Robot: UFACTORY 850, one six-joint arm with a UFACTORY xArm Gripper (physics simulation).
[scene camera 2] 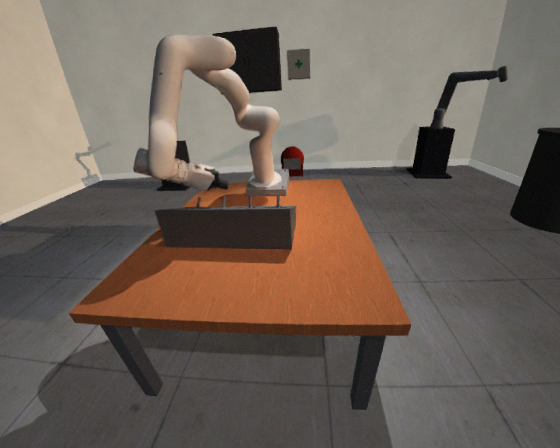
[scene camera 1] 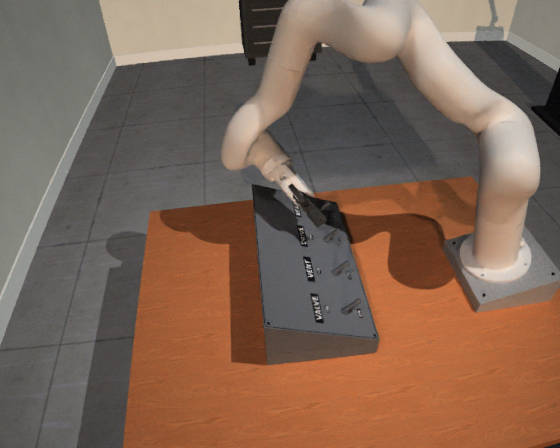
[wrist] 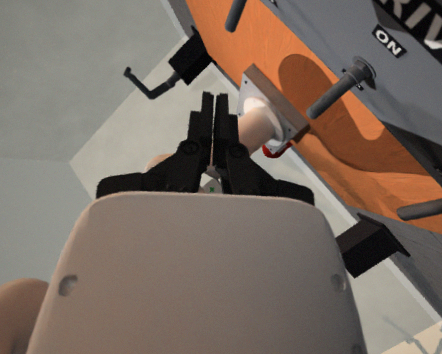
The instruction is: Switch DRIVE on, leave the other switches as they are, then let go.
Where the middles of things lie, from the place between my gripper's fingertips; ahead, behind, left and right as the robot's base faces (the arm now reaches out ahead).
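Scene:
There is the grey sloped switch panel [scene camera 1: 303, 299], and my gripper is now 2 cm to the right of it, 4 cm short of it and 11 cm above it.

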